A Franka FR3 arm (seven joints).
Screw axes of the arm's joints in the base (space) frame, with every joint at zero. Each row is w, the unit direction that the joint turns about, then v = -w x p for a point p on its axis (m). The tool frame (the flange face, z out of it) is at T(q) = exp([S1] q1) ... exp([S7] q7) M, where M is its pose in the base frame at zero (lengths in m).
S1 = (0, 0, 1, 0, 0, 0)
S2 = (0, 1, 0, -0.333, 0, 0)
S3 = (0, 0, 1, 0, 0, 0)
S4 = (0, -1, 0, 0.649, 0, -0.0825)
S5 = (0, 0, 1, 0, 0, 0)
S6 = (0, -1, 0, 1.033, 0, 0)
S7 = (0, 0, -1, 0, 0.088, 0)
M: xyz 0.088 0 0.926 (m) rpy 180 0 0 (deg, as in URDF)
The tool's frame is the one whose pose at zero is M.
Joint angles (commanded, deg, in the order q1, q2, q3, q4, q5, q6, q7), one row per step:
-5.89, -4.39, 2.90, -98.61, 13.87, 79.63, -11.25
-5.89, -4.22, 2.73, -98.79, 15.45, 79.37, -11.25
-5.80, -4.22, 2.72, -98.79, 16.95, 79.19, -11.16
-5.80, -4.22, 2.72, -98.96, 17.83, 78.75, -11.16
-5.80, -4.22, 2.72, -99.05, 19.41, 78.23, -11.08
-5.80, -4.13, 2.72, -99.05, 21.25, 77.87, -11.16
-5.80, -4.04, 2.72, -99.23, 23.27, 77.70, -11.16
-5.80, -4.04, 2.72, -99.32, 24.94, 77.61, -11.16
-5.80, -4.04, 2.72, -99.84, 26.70, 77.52, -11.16
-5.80, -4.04, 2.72, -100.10, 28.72, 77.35, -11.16
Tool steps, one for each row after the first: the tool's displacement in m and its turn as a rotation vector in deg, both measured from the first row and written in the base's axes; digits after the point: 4 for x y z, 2 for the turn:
0.0002, 0.0017, -0.0023, 1.63, 0.51, -0.23
0.0000, 0.0055, -0.0016, 3.12, 0.63, -0.30
-0.0010, 0.0075, -0.0028, 4.03, 1.18, -0.25
-0.0020, 0.0110, -0.0029, 5.63, 1.70, -0.29
-0.0021, 0.0148, -0.0026, 7.52, 2.01, -0.24
-0.0019, 0.0189, -0.0033, 9.56, 2.32, -0.34
-0.0019, 0.0222, -0.0026, 11.24, 2.40, -0.43
-0.0024, 0.0257, -0.0051, 13.02, 2.90, -0.57
-0.0027, 0.0297, -0.0052, 15.06, 3.19, -0.69

